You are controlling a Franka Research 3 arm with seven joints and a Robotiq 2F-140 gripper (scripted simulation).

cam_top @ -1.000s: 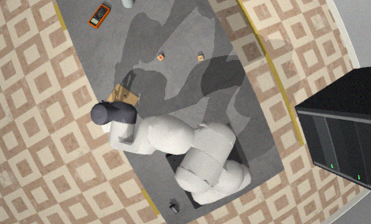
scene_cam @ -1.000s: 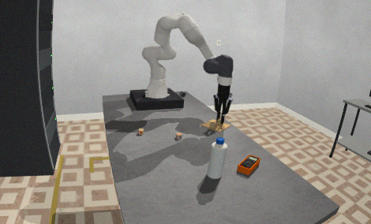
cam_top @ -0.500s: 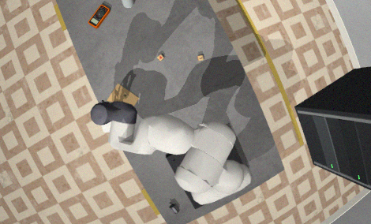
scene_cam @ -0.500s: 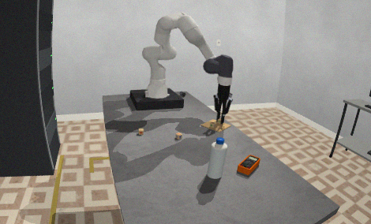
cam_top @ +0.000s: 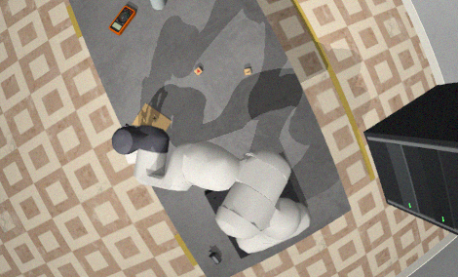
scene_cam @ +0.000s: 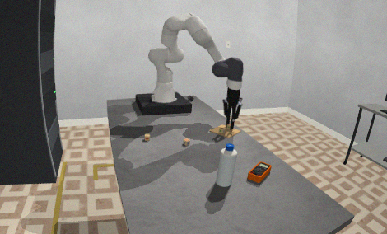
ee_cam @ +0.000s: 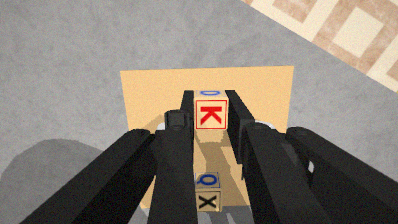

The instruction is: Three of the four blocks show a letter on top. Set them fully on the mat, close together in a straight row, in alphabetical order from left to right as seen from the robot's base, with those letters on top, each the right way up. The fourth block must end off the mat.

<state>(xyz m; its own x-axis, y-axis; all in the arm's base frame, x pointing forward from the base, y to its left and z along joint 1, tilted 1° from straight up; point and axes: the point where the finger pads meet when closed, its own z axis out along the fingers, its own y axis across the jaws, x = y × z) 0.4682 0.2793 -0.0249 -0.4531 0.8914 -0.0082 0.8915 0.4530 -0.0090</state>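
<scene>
Now: the red k block 2 cm below my hand. From my hand the other things lie so: white bottle 50 cm ahead, 30 cm to the right, 4 cm above; tan mat 2 cm ahead, 4 cm to the right, 4 cm below.
</scene>
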